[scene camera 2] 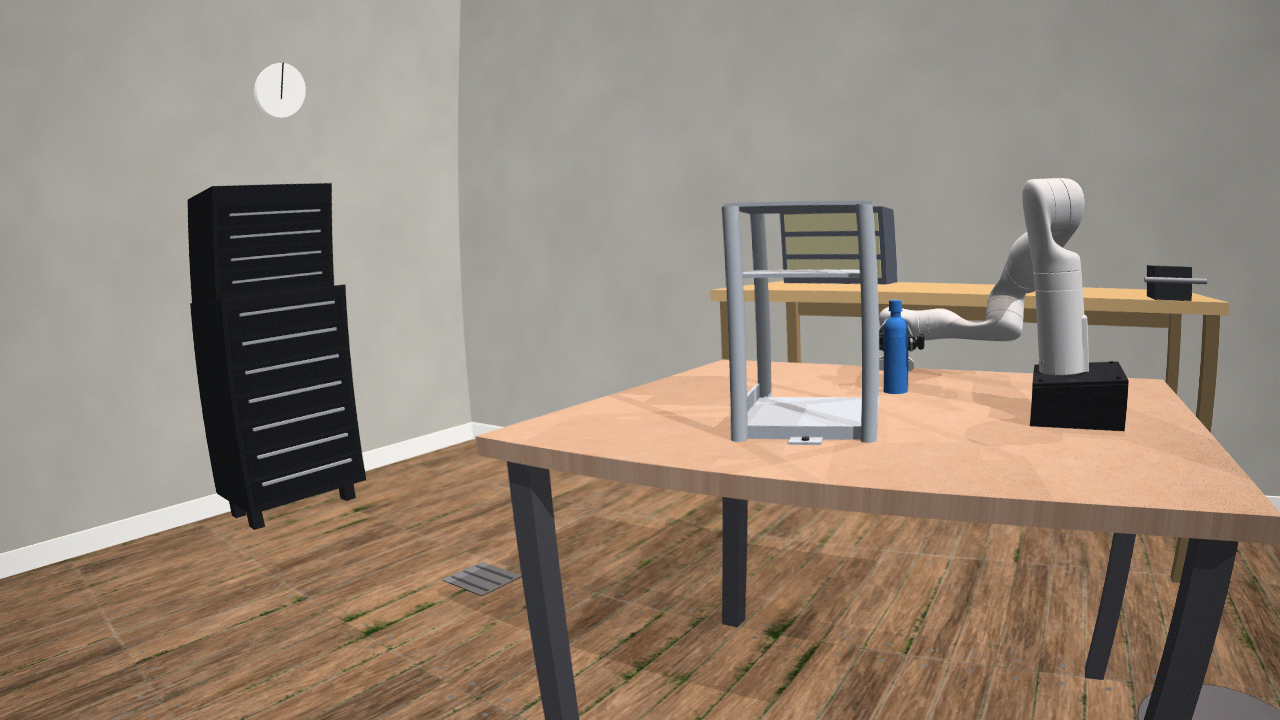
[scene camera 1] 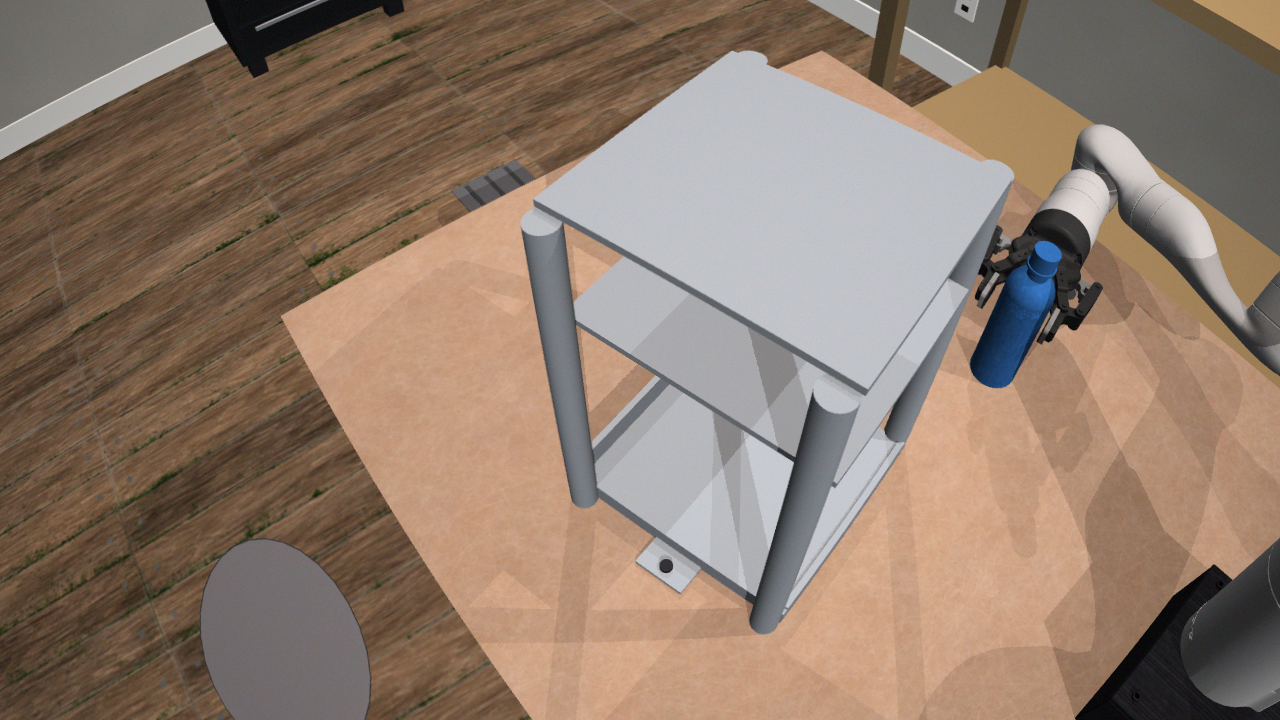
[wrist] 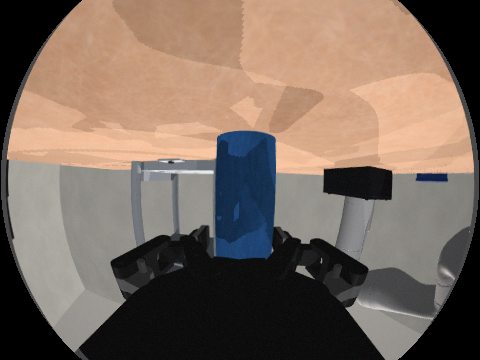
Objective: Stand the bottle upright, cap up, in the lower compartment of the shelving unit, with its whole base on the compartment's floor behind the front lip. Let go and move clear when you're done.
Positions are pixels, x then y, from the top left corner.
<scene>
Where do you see a grey shelving unit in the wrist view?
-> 140, 170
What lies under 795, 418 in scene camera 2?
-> A grey shelving unit.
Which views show the blue bottle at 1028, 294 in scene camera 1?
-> Scene camera 2, scene camera 1 and the wrist view: all of them.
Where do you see a blue bottle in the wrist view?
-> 245, 183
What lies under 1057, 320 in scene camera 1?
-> My gripper.
</scene>
